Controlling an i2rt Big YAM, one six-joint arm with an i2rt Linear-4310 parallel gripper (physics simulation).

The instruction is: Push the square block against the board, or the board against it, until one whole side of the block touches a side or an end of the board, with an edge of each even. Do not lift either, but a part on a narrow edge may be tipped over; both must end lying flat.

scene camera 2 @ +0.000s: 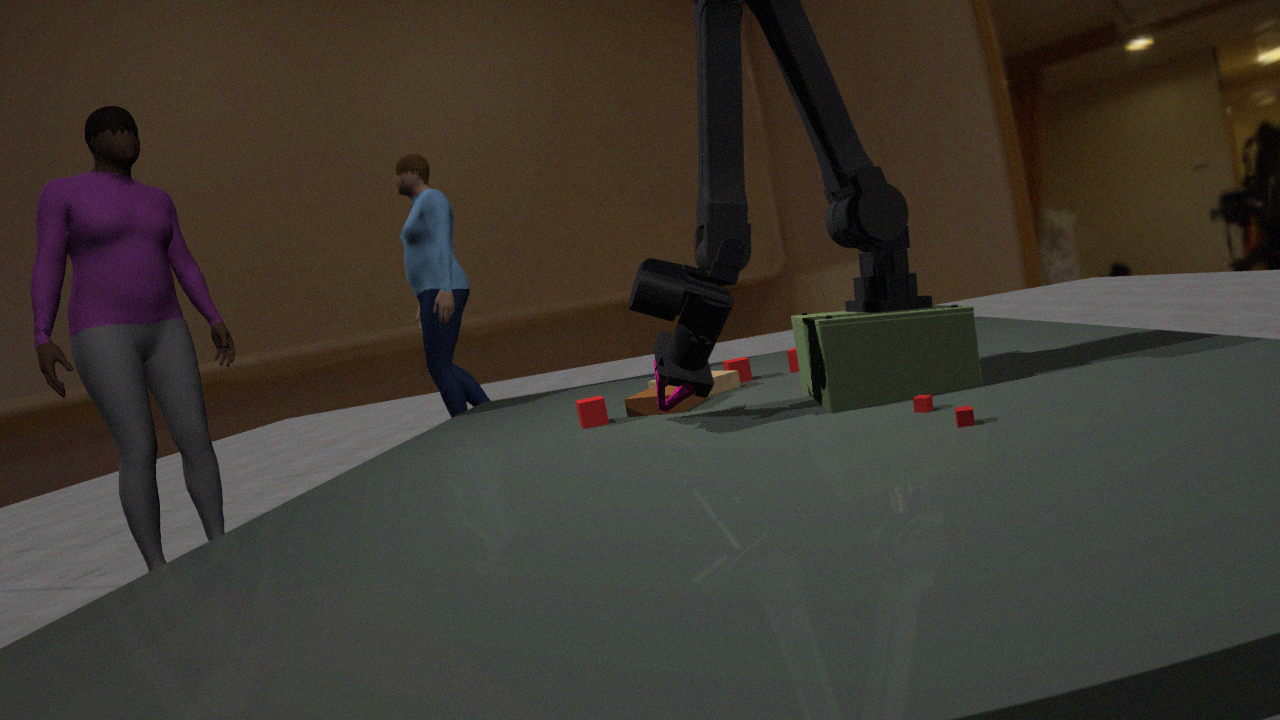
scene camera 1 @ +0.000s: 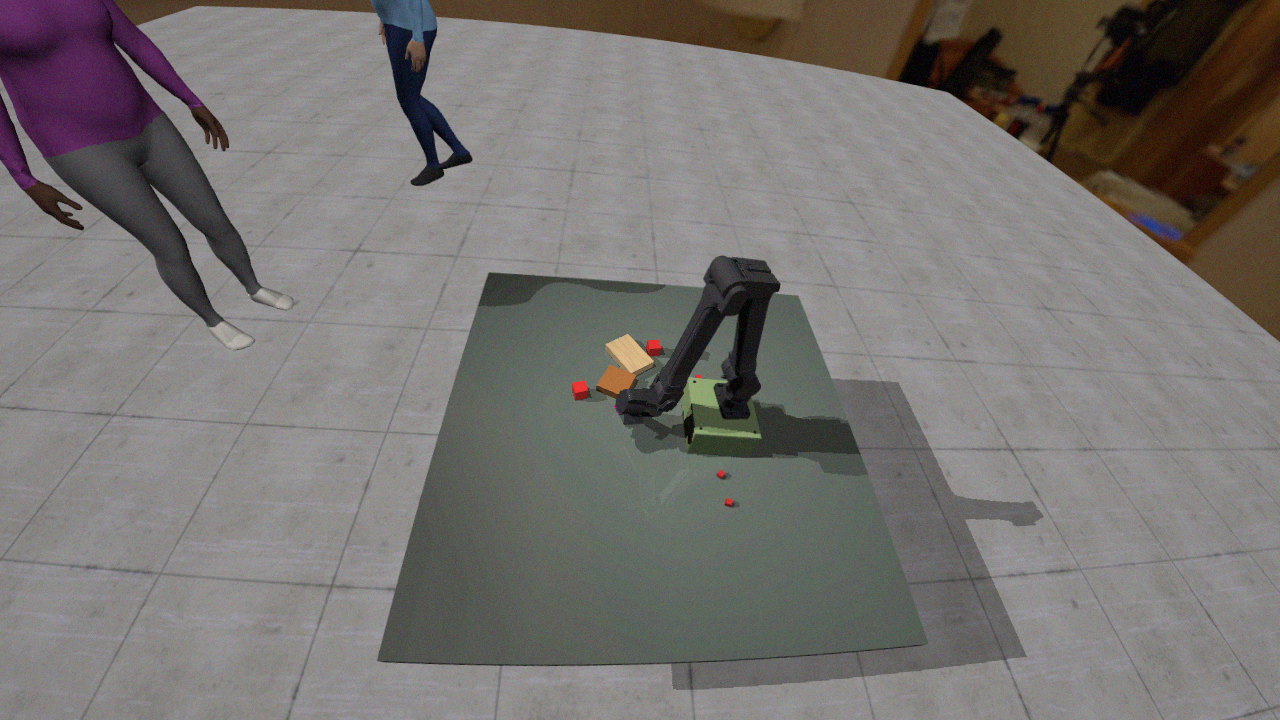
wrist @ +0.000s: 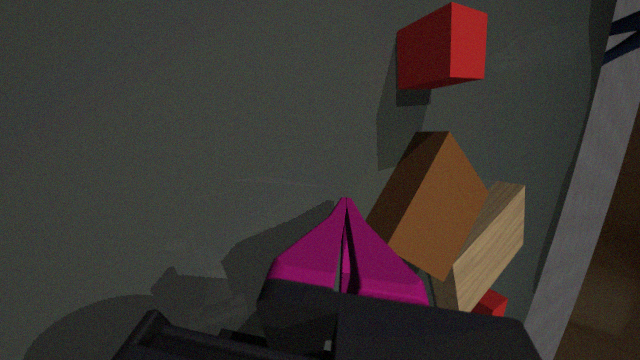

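Seen in the pictures: gripper, fingertip midpoint: (scene camera 2: 662, 409) (scene camera 1: 615, 406) (wrist: 345, 205); arm's base, origin of the base link: (scene camera 2: 887, 309) (scene camera 1: 730, 402).
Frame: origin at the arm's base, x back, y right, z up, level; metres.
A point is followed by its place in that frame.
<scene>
The square block (scene camera 1: 616, 380) @(x -0.323, y 0.155, z -0.075 m) (scene camera 2: 640, 404) @(x -0.364, y 0.125, z -0.086 m) (wrist: 440, 205) @(x -0.331, y 0.145, z -0.075 m) is orange-brown and lies flat. The board (scene camera 1: 629, 352) @(x -0.265, y 0.272, z -0.075 m) (scene camera 2: 725, 380) @(x -0.214, y 0.214, z -0.086 m) (wrist: 492, 250) @(x -0.270, y 0.263, z -0.075 m) is pale wood and lies flat just behind the block. In scene camera 1 the block's nearest side looks angled to the board's long side, close to it at the board's near corner; whether they touch there cannot be told. My gripper (scene camera 1: 616, 408) @(x -0.333, y 0.064, z -0.089 m) (scene camera 2: 662, 409) @(x -0.333, y 0.064, z -0.089 m) (wrist: 345, 205) @(x -0.333, y 0.064, z -0.089 m) is shut and empty, its magenta tips low beside the block on the side away from the board. In scene camera 2 the fingers partly hide the block.
A red cube (scene camera 1: 580, 390) @(x -0.440, y 0.113, z -0.064 m) (scene camera 2: 591, 411) @(x -0.439, y 0.108, z -0.080 m) (wrist: 442, 47) @(x -0.434, y 0.110, z -0.069 m) stands left of the block. Another red cube (scene camera 1: 653, 346) @(x -0.181, y 0.287, z -0.064 m) (scene camera 2: 737, 368) @(x -0.180, y 0.277, z -0.078 m) (wrist: 492, 303) @(x -0.197, y 0.288, z -0.070 m) stands close beyond the board. The arm's green base box (scene camera 1: 723, 439) @(x -0.049, y -0.114, z -0.018 m) (scene camera 2: 899, 356) @(x -0.044, y -0.114, z -0.050 m) is to the right, with small red cubes (scene camera 1: 720, 473) (scene camera 2: 964, 416) in front.
</scene>
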